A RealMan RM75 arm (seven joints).
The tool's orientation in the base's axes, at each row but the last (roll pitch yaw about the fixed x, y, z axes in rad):
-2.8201 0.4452 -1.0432
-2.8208 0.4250 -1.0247
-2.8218 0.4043 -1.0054
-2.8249 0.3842 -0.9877
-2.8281 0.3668 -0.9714
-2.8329 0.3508 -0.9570
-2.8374 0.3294 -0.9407
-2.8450 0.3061 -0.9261
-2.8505 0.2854 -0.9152
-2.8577 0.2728 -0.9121
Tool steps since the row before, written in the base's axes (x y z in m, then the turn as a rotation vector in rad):
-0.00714 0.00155 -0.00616 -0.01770 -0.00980 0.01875
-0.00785 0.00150 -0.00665 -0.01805 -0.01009 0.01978
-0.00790 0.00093 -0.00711 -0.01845 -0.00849 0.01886
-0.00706 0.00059 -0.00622 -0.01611 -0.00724 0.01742
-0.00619 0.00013 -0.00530 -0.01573 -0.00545 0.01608
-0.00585 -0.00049 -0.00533 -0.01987 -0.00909 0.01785
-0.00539 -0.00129 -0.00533 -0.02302 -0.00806 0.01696
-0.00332 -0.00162 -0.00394 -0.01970 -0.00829 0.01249
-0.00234 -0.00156 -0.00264 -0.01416 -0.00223 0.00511
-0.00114 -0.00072 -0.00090 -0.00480 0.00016 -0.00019
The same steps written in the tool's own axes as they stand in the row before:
-0.00180 0.00754 0.00559 -0.00848 0.01390 -0.02227
-0.00214 0.00823 0.00598 -0.00884 0.01403 -0.02332
-0.00182 0.00853 0.00614 -0.00992 0.01399 -0.02177
-0.00173 0.00760 0.00531 -0.00915 0.01187 -0.01977
-0.00146 0.00672 0.00438 -0.00985 0.01113 -0.01774
-0.00096 0.00666 0.00420 -0.00990 0.01579 -0.02118
-0.00029 0.00660 0.00394 -0.01216 0.01815 -0.02013
0.00052 0.00463 0.00273 -0.00873 0.01680 -0.01595
0.00056 0.00343 0.00167 -0.00803 0.01120 -0.00646
0.00012 0.00154 0.00049 -0.00290 0.00383 -0.00007

